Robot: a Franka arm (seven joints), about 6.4 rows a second.
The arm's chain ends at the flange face. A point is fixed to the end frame.
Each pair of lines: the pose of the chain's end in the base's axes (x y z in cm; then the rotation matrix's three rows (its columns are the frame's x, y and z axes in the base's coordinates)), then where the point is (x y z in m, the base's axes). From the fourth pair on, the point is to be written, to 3 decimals.
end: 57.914 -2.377 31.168; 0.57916 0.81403 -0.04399; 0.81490 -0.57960 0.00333; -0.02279 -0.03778 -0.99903
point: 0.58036 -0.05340 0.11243
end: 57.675 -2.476 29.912; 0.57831 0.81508 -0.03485; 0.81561 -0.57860 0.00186; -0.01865 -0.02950 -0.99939
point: 0.57984 -0.05468 0.09994
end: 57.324 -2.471 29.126; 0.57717 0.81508 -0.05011; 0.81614 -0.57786 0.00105; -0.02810 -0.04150 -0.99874
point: 0.57331 -0.05478 0.09208
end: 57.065 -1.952 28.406; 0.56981 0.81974 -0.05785; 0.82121 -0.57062 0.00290; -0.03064 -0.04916 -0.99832
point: 0.569 -0.049 0.085
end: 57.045 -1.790 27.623; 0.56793 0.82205 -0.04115; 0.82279 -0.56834 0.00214; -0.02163 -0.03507 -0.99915
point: 0.573 -0.048 0.077
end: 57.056 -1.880 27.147; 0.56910 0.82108 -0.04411; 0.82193 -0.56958 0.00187; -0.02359 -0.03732 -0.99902
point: 0.572 -0.049 0.072
